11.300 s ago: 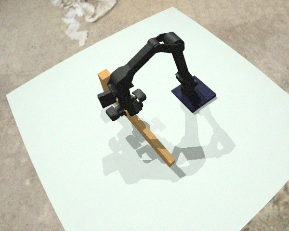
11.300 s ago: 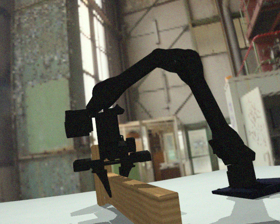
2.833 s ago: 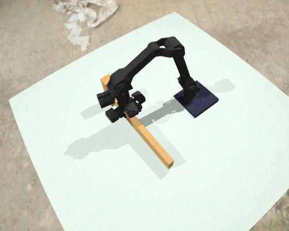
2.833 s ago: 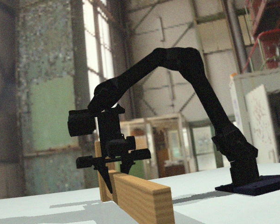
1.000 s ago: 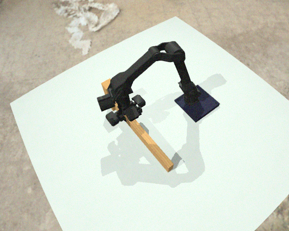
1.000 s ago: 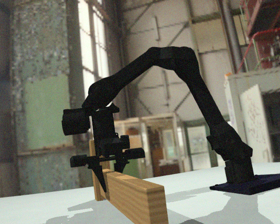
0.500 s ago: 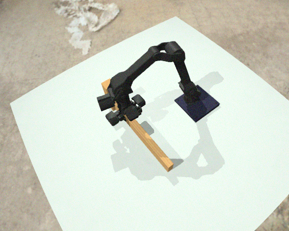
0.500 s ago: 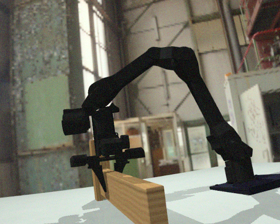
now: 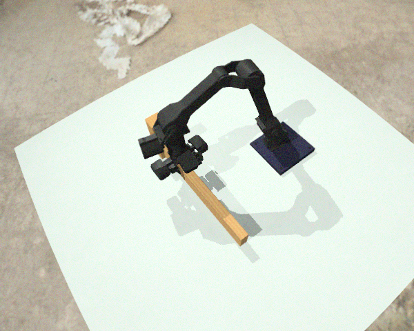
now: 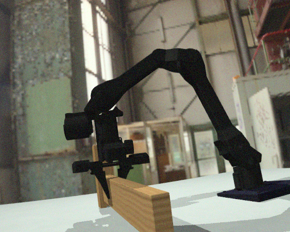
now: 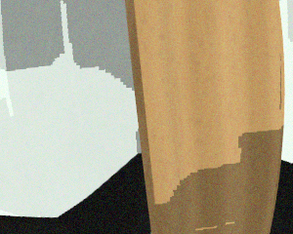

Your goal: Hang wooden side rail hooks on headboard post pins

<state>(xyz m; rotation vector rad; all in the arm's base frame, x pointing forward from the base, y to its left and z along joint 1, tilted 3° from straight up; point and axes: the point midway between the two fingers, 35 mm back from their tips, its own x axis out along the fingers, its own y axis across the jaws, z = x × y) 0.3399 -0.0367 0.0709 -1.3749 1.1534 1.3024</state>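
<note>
Now: the wooden headboard post 20 mm ahead of my gripper tip, 130 mm to the right of it and 40 mm above it.
</note>
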